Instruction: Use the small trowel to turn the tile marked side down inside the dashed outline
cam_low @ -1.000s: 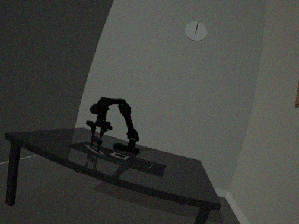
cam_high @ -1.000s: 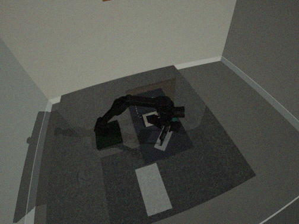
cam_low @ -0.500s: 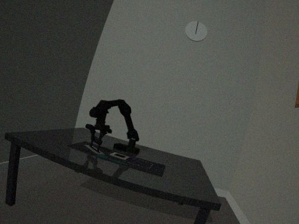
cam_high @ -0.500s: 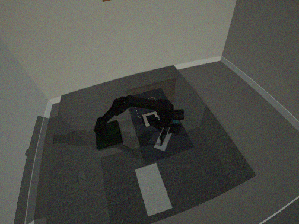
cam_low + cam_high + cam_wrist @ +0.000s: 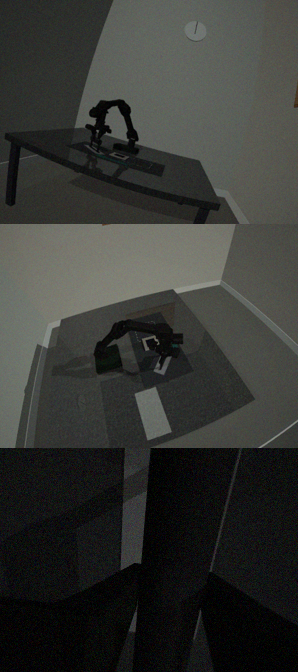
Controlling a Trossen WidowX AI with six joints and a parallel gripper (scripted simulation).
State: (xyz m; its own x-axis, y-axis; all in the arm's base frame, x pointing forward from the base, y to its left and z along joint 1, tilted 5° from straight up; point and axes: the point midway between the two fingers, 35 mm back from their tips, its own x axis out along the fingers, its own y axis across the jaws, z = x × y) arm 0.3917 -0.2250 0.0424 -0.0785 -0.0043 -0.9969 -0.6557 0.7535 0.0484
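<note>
The dark mat is 10 mm ahead of my gripper tip, 180 mm to the left of it and 80 mm below it. Round my gripper tip: thin teal piece (140 mm ahead, 140 mm to the left, 60 mm below); tile (20 mm behind, 180 mm to the left, 60 mm below).
</note>
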